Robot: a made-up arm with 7 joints.
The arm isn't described. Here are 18 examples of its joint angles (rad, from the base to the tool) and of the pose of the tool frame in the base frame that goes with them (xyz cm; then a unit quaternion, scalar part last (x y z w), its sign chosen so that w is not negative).
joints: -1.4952 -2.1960 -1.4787 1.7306 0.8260 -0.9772 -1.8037
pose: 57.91 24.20 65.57 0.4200 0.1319 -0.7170 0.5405
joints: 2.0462 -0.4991 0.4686 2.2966 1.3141 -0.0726 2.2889
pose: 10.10 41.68 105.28 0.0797 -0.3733 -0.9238 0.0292
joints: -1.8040 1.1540 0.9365 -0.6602 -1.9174 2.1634 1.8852
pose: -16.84 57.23 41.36 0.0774 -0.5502 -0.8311 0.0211
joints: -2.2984 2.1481 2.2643 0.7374 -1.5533 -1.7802 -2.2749
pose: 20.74 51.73 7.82 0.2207 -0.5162 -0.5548 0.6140
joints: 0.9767 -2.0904 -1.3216 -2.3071 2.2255 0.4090 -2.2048
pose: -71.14 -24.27 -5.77 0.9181 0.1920 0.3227 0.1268
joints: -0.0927 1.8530 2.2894 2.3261 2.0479 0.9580 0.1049
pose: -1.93 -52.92 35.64 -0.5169 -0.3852 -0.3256 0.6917
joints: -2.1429 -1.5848 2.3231 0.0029 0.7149 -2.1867 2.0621
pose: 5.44 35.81 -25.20 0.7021 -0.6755 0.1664 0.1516
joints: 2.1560 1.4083 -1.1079 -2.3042 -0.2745 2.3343 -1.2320
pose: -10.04 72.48 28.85 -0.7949 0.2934 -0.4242 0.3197
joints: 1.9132 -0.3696 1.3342 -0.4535 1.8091 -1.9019 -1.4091
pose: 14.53 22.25 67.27 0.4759 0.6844 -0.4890 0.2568
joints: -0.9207 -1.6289 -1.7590 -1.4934 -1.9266 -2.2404 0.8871
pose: 62.15 22.05 10.52 -0.7532 0.3476 -0.5269 0.1849
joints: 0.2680 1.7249 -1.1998 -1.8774 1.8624 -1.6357 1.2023
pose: -34.42 -23.28 23.46 0.7328 -0.3402 -0.4920 0.3244
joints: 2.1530 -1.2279 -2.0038 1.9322 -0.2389 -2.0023 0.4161
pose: -8.18 19.38 93.84 0.1806 -0.3348 -0.9048 0.1912
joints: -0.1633 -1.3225 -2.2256 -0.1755 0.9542 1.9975 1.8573
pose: -49.25 -8.26 40.11 -0.0403 -0.6249 -0.0183 0.7795
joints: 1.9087 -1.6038 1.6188 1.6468 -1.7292 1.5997 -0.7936
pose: 40.11 20.38 2.66 0.4103 -0.5820 -0.5557 0.4291
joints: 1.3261 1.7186 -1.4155 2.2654 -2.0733 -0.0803 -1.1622
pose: 32.49 13.60 -57.82 0.1998 -0.4994 0.7464 0.3920
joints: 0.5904 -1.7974 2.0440 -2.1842 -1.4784 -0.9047 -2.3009
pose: -49.34 26.23 71.08 -0.1366 0.6185 0.2136 0.7438
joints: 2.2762 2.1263 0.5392 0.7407 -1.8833 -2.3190 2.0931
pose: 12.73 -22.42 78.52 0.2178 0.4778 0.2974 0.7974
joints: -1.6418 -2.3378 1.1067 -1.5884 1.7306 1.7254 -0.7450
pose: -14.05 -15.46 47.50 -0.8316 0.3377 -0.0086 0.4409
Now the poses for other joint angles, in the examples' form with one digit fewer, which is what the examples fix.
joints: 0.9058 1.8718 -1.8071 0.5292 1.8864 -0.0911 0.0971
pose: 2.3 -16.6 -10.2 -0.416 0.484 -0.756 0.142
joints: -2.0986 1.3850 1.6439 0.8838 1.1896 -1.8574 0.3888
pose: -21.6 15.7 77.9 0.097 -0.193 -0.863 0.456
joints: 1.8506 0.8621 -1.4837 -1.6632 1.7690 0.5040 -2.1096
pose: -0.3 -49.9 57.3 -0.614 -0.181 0.495 0.587
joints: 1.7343 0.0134 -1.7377 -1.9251 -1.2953 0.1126 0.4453
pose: 31.5 26.5 84.0 0.443 0.752 0.410 0.264
